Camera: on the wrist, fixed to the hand. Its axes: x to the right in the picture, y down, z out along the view.
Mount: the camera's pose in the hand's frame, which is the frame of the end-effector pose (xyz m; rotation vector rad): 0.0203 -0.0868 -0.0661 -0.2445 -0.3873 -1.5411
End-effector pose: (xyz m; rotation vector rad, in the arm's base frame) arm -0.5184 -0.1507 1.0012 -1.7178 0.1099 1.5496
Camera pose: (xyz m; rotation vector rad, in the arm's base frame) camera -0.4129 -0.1229 1.0214 -1.0037 -1.3155 0.6196
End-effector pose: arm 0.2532 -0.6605 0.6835 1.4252 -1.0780 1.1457
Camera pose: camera 0.3336 -0.5849 0.6954 1.6830 -0.0892 -0.3630
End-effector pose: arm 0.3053 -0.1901 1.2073 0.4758 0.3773 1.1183
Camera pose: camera 0.3453 -0.1909 1.1038 0.0708 0.1592 -0.4279
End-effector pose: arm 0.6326 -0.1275 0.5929 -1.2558 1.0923 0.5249
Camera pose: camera 0.6890 -0.2185 0.6220 -1.7049 -0.4228 -0.3111
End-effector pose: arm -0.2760 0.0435 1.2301 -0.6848 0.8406 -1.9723
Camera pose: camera -0.3767 0.0804 1.2587 1.6816 -0.1556 2.1082
